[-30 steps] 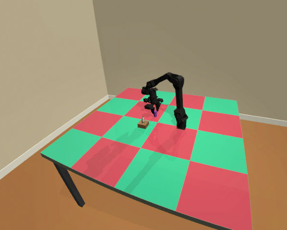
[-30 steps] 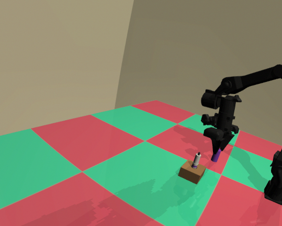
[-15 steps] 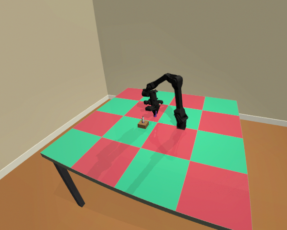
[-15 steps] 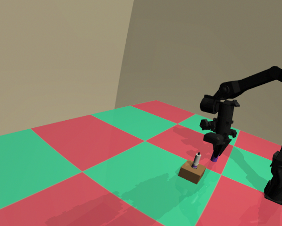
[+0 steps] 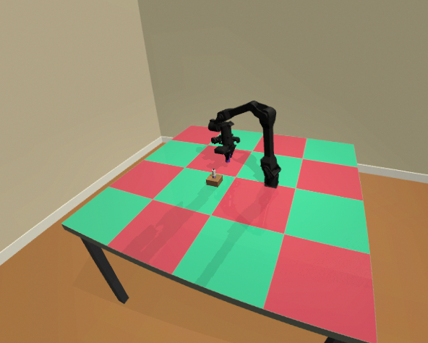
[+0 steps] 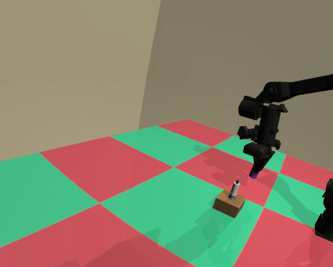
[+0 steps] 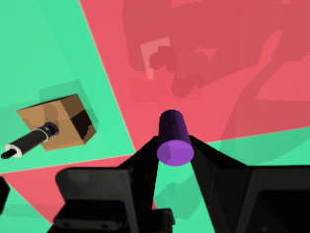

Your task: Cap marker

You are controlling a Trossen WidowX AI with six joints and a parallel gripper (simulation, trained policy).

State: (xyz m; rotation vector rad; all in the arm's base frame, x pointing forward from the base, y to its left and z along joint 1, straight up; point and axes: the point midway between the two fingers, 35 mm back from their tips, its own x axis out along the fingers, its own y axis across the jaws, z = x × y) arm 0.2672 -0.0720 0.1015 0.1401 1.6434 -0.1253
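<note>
The brown holder block lies 2 cm ahead of my gripper tip, 16 cm to the left of it and 5 cm below it. From my gripper tip the other things lie so: purple cap: 1 cm ahead.
</note>
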